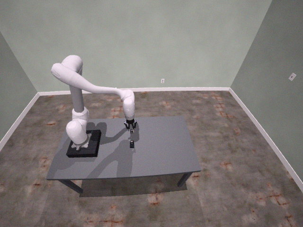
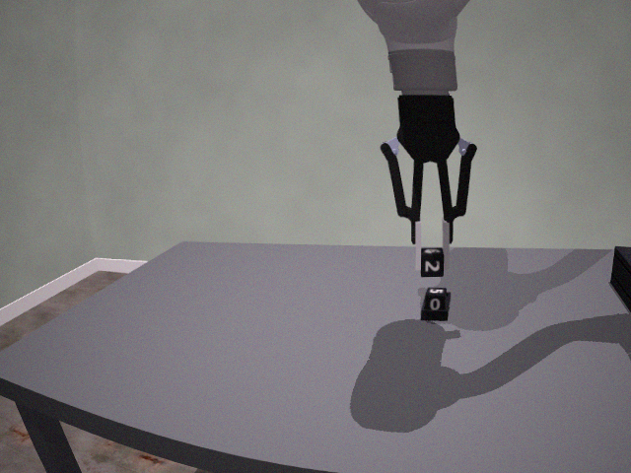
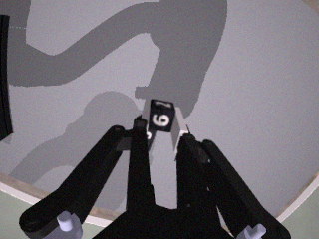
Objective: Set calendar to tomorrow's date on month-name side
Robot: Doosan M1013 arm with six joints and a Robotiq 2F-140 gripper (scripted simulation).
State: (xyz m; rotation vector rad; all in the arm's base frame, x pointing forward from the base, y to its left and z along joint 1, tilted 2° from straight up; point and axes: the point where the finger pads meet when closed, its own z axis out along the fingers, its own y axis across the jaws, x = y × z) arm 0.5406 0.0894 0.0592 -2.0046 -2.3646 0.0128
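My gripper is now 13 cm above the tray and 10 cm to the left of it. From my hand the other things lie so: black number cube: 3 cm below.
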